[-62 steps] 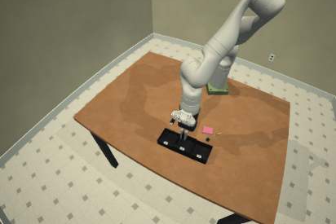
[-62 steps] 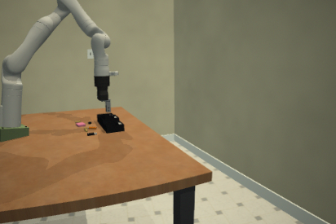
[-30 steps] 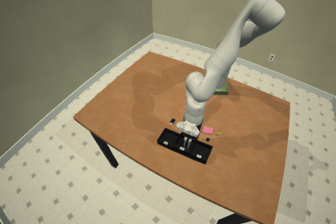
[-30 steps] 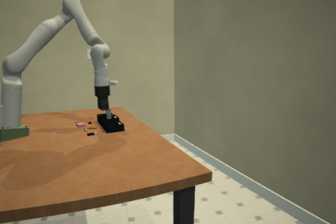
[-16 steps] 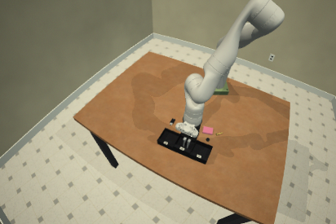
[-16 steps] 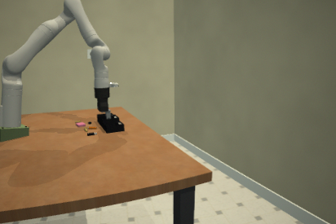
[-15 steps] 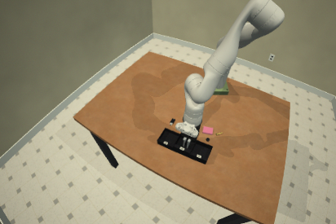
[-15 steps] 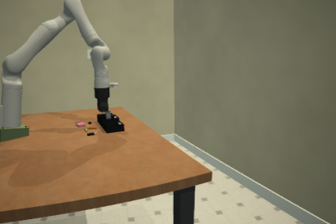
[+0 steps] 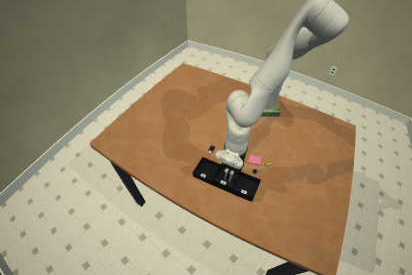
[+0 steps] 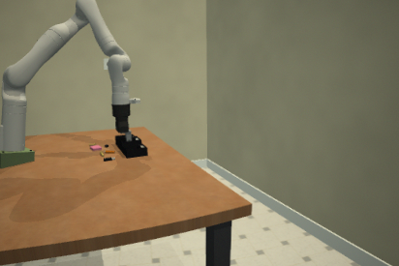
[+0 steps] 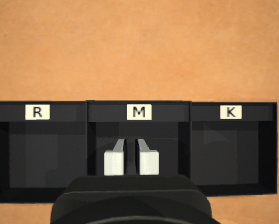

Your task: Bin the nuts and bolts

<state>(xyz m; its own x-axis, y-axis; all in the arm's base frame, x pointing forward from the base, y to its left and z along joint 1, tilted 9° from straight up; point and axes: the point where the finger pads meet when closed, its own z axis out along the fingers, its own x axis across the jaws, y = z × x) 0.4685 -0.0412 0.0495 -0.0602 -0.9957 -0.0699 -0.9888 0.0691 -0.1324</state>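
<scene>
My hand is 1 cm to the left of the black bin tray and 1 cm above it. From my hand the other things lie so: dark hex nut (8 cm behind, 9 cm to the left, 3 cm below); then pink eraser (13 cm behind, 7 cm to the left, 3 cm below); then orange marker (9 cm behind, 2 cm to the right, 3 cm below).
</scene>
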